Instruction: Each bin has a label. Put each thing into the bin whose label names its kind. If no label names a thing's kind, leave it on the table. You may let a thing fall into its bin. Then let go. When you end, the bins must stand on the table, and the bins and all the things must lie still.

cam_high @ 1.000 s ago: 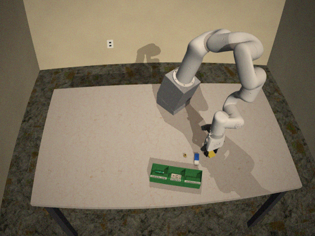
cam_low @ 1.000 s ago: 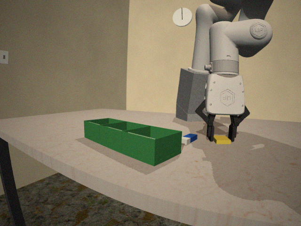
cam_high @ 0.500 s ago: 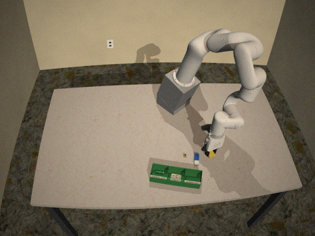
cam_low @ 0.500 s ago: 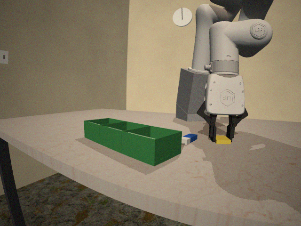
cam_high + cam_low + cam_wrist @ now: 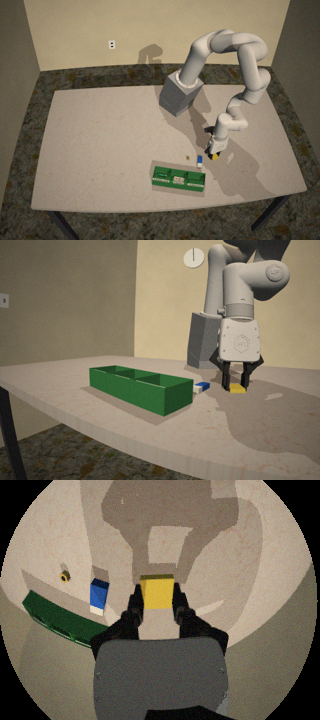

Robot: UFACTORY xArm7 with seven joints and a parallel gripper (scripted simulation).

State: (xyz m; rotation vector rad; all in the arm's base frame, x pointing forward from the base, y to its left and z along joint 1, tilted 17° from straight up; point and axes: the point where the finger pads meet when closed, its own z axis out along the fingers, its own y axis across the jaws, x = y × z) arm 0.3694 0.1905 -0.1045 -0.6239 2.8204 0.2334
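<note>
My gripper is now 80 mm to the left of the blue-and-white block, 50 mm short of it and 20 mm above it. The rest, counted from my hand: yellow block (20 mm below); then brown piece (140 mm to the right, 20 mm below, 20 mm ahead); then white domino (180 mm to the right, 160 mm ahead, 10 mm below).
</note>
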